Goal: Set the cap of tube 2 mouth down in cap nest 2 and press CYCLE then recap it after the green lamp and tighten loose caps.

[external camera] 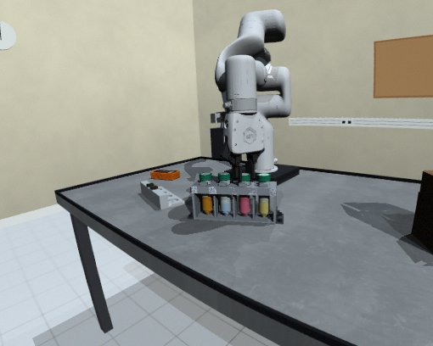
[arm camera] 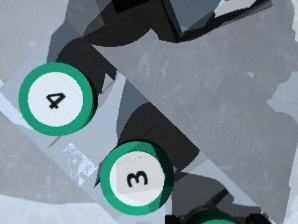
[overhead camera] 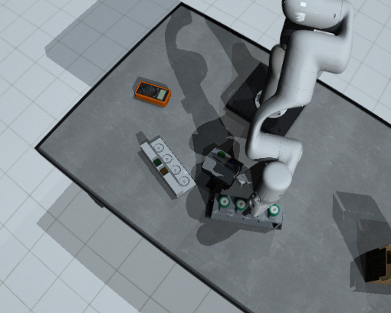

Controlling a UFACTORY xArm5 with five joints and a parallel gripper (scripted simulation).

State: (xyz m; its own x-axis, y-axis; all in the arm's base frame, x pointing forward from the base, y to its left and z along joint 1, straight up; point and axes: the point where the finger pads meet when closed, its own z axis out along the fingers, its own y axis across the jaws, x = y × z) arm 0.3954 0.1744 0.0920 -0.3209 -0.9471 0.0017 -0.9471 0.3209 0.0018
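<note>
My hand is 1 cm above the tube 2's threaded neck. Also, from my hand: key housing 8 cm behind, 18 cm to the right, 8 cm below; then green key 10 cm behind, 20 cm to the right, 6 cm below; then blue key 10 cm behind, 16 cm to the right, 6 cm below.
</note>
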